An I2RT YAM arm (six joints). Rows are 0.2 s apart.
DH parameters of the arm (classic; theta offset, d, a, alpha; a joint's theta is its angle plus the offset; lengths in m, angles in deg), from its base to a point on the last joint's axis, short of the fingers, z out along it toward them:
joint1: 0 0.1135 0.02 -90
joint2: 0 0 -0.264 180
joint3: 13.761 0 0.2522 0
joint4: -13.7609 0 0.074 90
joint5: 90 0 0 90
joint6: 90 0.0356 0 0
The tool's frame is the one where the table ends.
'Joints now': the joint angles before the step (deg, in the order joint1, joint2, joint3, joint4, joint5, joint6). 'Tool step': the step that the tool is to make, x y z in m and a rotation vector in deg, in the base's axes. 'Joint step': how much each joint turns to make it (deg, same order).
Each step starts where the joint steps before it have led.
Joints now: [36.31 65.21 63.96 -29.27 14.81 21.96]
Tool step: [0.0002 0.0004 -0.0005 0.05 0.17 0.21]
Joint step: [0.01 0.09 -0.02 0.00 -0.24 0.02]
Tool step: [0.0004 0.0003 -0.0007 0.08 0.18 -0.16]
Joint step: [0.01 0.12 -0.04 0.00 0.06 0.24]
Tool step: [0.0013 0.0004 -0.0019 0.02 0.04 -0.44]
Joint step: [-0.06 0.22 -0.29 0.44 0.31 0.24]
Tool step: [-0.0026 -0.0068 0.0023 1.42 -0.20 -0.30]
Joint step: [-1.09 -1.46 -0.57 -0.02 -1.21 0.51]
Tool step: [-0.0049 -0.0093 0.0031 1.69 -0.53 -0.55]
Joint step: [-1.34 -2.21 -0.88 -0.07 -1.22 0.58]
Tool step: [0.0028 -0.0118 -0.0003 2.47 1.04 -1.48]
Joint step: [-3.22 -0.88 -0.52 -0.22 -2.80 1.51]
